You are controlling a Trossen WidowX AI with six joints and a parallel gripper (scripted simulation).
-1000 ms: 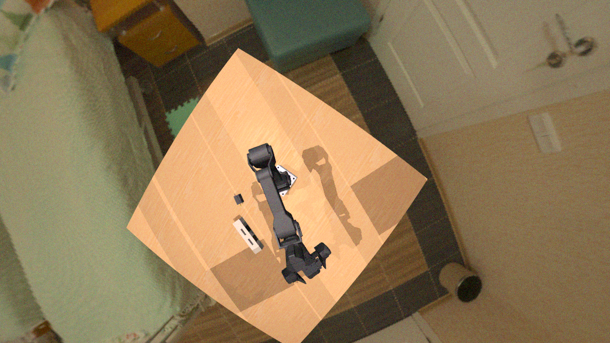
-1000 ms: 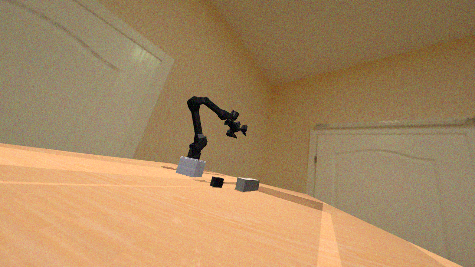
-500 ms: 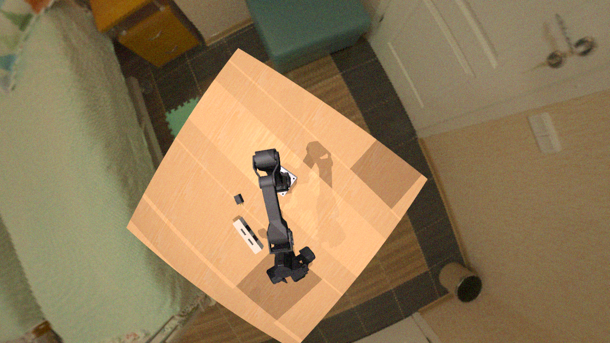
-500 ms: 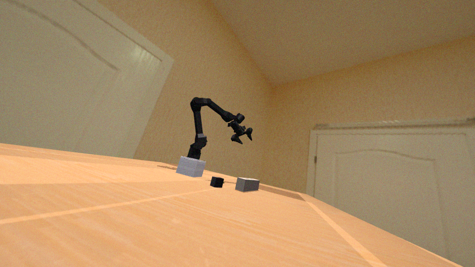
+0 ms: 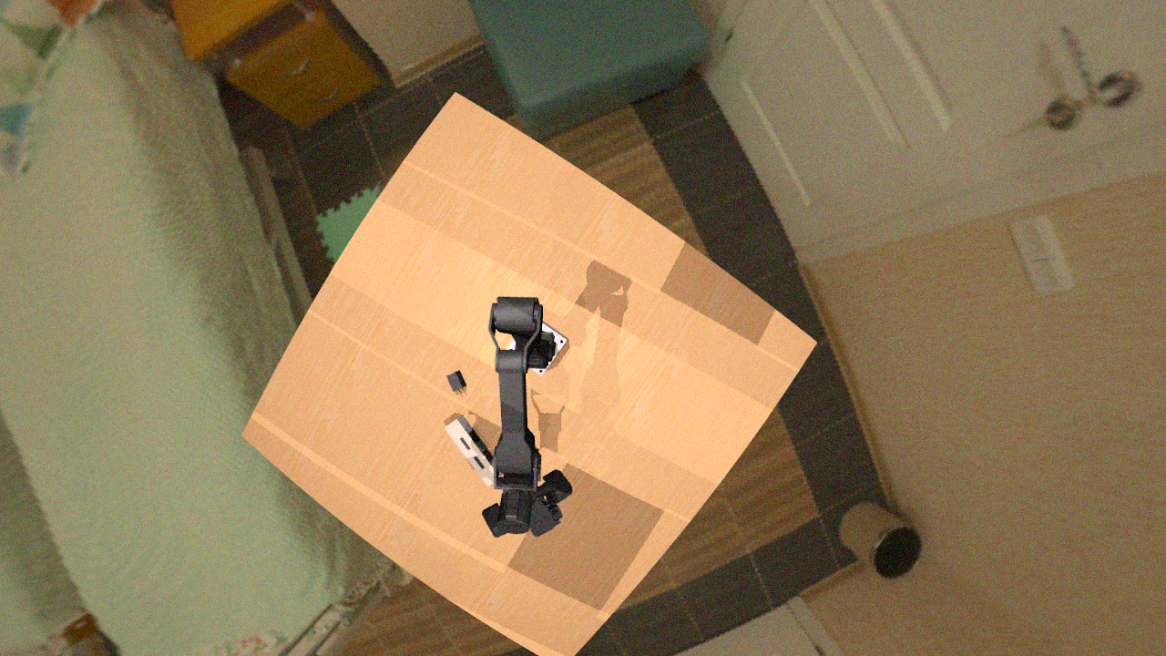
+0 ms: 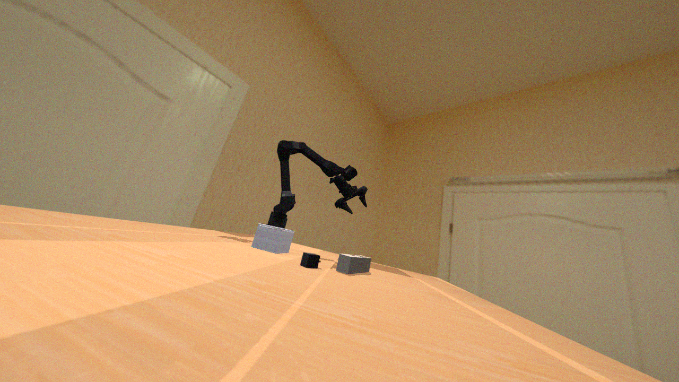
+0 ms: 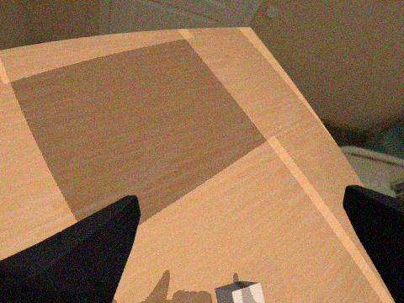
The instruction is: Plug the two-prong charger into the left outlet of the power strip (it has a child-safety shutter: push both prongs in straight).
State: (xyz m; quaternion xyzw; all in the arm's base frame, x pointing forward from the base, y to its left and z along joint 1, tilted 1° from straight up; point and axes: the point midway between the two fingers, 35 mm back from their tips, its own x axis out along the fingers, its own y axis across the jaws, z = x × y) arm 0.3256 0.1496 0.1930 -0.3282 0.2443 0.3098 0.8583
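The black two-prong charger is 140 mm behind my gripper tip, 320 mm to the right of it and 250 mm below it.
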